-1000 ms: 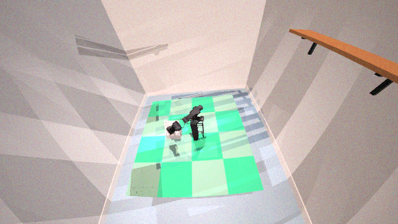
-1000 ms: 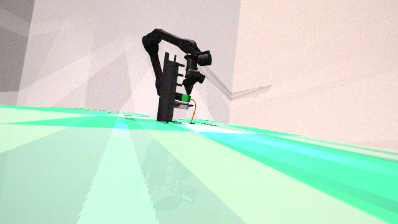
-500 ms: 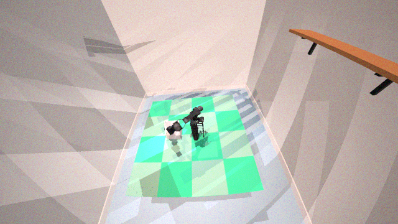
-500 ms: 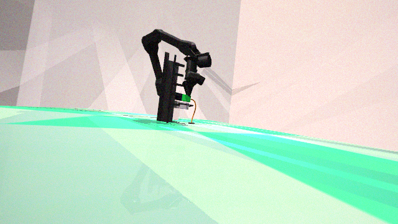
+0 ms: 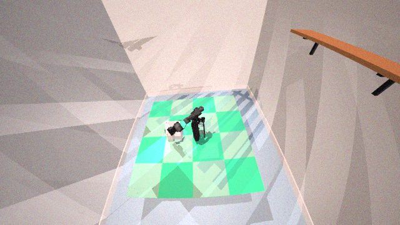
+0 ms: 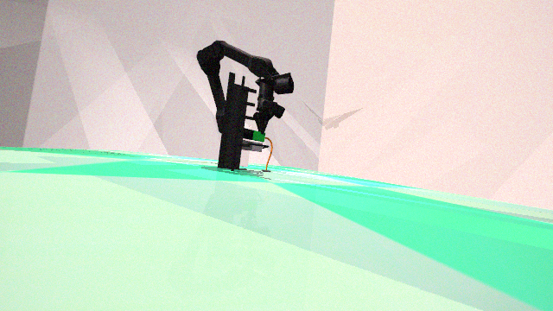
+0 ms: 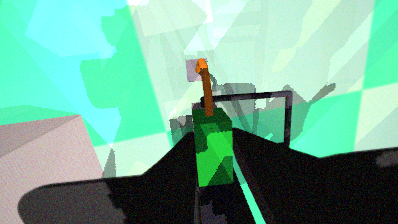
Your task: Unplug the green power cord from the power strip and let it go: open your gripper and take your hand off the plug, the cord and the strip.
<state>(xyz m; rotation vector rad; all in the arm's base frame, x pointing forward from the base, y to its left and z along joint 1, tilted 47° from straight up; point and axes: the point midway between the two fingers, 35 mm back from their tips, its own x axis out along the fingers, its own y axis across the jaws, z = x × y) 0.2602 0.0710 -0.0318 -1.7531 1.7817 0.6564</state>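
The green plug is 3 cm to the right of my gripper tip.
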